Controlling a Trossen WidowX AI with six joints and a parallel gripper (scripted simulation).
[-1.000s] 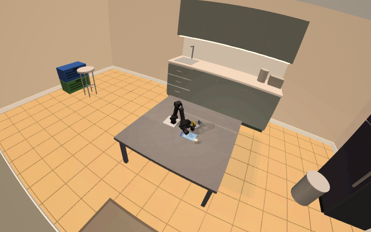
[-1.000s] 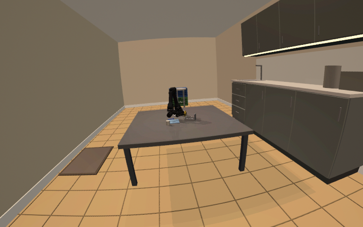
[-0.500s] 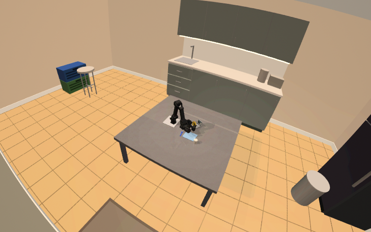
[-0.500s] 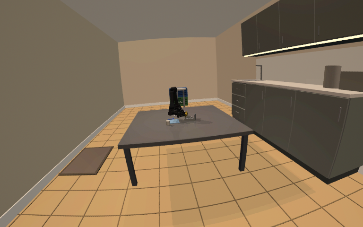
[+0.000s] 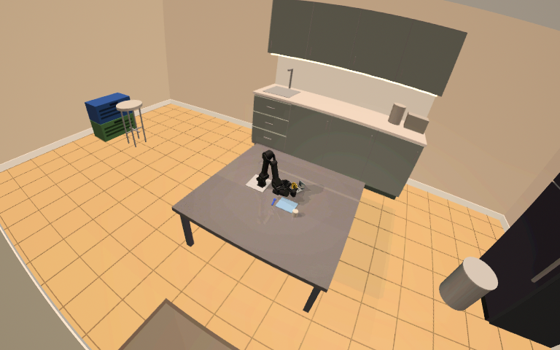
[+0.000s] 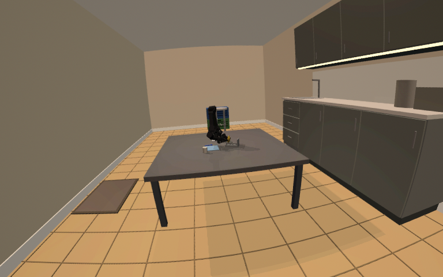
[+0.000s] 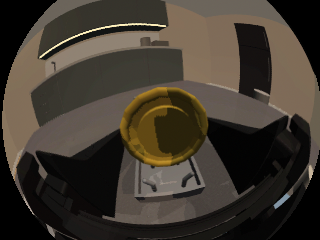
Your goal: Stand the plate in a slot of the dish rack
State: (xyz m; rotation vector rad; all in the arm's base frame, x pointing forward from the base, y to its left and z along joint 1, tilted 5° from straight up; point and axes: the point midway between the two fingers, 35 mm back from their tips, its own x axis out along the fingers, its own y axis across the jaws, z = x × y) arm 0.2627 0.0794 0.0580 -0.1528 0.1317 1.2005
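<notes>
The grey dish rack lies 10 mm ahead of my gripper tip, 20 mm to the left of it and 50 mm below it. Also, from my gripper tip: orange plate 10 mm to the right; blue utensil 80 mm behind, 210 mm to the right, 70 mm below; beige cup 140 mm ahead, 250 mm to the right, 50 mm below.
</notes>
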